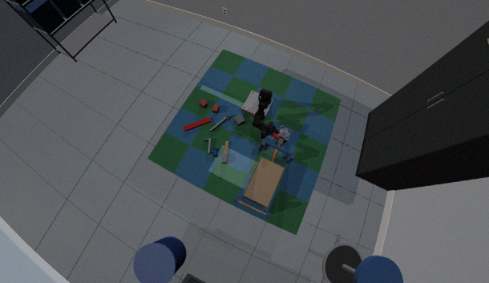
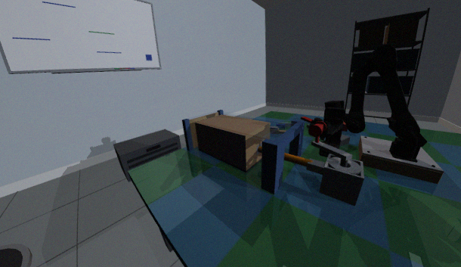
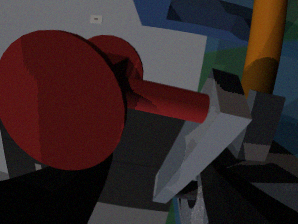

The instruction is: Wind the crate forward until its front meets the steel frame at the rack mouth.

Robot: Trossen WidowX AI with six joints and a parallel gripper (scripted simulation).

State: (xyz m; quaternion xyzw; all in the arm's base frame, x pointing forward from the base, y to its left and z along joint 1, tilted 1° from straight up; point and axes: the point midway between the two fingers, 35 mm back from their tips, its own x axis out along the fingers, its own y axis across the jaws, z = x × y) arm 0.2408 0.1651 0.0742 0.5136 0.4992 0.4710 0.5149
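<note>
Right now my gripper tip is 1 cm to the right of the grey crank arm and 1 cm above it. Also, from my gripper tip: red knob (3 cm ahead, 1 cm to the right, 2 cm above); then blue steel frame (11 cm ahead, 4 cm to the left, 2 cm below); then grey winch (7 cm behind, 4 cm to the left, 10 cm below).
</note>
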